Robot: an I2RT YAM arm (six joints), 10 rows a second.
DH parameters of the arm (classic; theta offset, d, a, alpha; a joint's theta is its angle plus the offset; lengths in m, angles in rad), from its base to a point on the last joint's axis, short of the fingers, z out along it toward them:
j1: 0 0.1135 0.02 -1.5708
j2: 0 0 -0.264 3.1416
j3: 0.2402 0 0.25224 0
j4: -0.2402 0 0.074 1.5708
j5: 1.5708 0 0 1.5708
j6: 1.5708 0.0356 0 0
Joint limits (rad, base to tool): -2.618..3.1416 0..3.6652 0..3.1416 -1.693..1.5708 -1.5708..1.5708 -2.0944..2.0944
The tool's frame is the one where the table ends.
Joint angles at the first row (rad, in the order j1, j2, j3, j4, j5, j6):
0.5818 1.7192 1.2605 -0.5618 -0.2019 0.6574
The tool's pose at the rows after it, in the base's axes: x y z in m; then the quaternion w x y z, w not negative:
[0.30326 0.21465 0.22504 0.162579 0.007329 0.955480 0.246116]
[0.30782 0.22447 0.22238 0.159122 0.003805 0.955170 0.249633]
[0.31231 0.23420 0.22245 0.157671 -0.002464 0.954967 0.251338]
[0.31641 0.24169 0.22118 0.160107 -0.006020 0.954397 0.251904]
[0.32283 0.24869 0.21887 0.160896 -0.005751 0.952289 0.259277]
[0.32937 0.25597 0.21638 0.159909 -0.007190 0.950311 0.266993]
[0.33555 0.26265 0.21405 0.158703 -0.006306 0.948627 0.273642]
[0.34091 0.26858 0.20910 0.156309 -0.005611 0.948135 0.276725]
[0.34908 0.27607 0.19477 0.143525 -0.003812 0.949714 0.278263]
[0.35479 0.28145 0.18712 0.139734 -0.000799 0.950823 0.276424]
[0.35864 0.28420 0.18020 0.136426 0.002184 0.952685 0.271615]
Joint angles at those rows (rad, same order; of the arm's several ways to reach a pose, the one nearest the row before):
0.5957 1.7513 1.2863 -0.5416 -0.2126 0.6729
0.6100 1.7881 1.3197 -0.5371 -0.2163 0.6810
0.6238 1.8224 1.3625 -0.5442 -0.2168 0.6820
0.6335 1.8505 1.3921 -0.5399 -0.2115 0.6834
0.6374 1.8837 1.4231 -0.5253 -0.2195 0.6916
0.6411 1.9190 1.4578 -0.5149 -0.2311 0.6971
0.6443 1.9523 1.4920 -0.5073 -0.2402 0.7060
0.6473 1.9857 1.5188 -0.4991 -0.2456 0.7124
0.6484 2.0457 1.5518 -0.4893 -0.2618 0.7200
0.6504 2.0848 1.5815 -0.4874 -0.2609 0.7269
0.6504 2.1130 1.5997 -0.4889 -0.2561 0.7302

